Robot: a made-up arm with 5 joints.
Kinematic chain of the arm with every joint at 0, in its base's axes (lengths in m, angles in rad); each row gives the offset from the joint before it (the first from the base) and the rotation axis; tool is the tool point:
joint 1: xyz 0 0 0.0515 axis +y
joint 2: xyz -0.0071 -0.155 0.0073 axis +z
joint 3: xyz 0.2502 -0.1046 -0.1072 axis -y
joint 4: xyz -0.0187 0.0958 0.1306 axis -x
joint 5: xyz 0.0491 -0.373 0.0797 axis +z
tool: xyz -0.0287 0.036 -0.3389
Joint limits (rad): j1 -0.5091..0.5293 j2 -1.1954..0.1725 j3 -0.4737..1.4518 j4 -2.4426..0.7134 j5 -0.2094..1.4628
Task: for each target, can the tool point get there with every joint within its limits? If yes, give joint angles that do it. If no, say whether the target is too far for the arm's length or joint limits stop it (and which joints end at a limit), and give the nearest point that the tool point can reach.
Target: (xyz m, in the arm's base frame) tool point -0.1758 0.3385 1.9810
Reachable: no: too far | nearest point 0.3502 0.1039 0.2641 | short by 1.811 m
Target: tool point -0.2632 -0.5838 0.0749
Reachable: yes | joints 0.3566 -0.9782 0.5053 0.4215 0.6508
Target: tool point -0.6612 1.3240 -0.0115
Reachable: no: too far | nearest point 0.0252 0.3308 -0.0787 | short by 1.209 m
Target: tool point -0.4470 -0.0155 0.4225
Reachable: no: joint limits stop it (at a limit: joint 1, joint 2, joint 4, joint 5) | nearest point -0.3898 -0.3912 0.2348 | short by 0.424 m
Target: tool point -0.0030 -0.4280 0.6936
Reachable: no: joint limits stop it (at a limit: joint 1, joint 2, joint 4, joint 5) | nearest point -0.2757 -0.5324 0.3196 | short by 0.474 m
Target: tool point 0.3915 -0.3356 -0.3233
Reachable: yes | joints 0.1835 -0.3017 0.9337 -0.8871 0.6253
